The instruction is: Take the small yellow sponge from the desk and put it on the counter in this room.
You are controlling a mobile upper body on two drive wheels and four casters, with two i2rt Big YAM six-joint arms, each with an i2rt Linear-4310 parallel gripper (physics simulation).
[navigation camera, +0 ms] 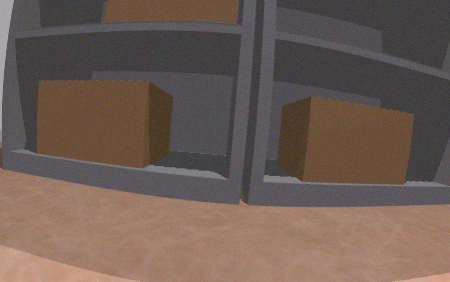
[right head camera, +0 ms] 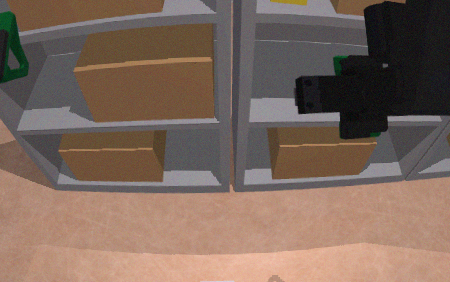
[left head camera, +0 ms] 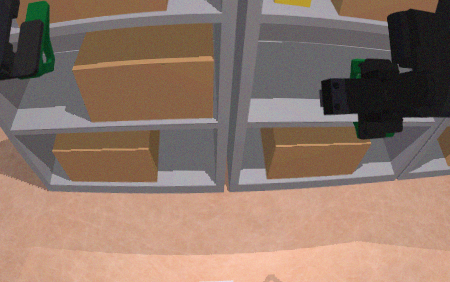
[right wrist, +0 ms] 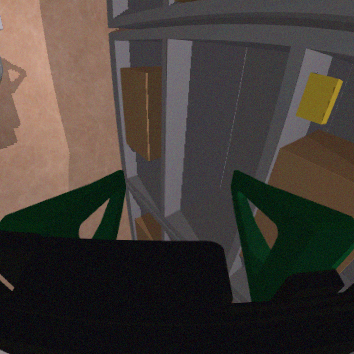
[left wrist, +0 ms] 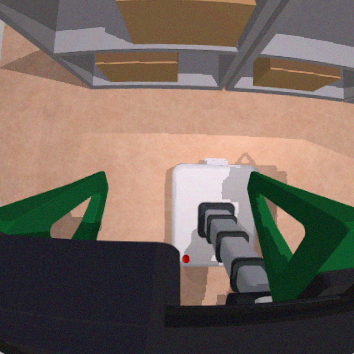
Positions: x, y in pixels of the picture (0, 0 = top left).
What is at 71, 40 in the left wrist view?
A grey shelving unit.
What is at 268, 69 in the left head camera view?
A grey shelving unit.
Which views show my right gripper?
The right head camera view, the left head camera view and the right wrist view only.
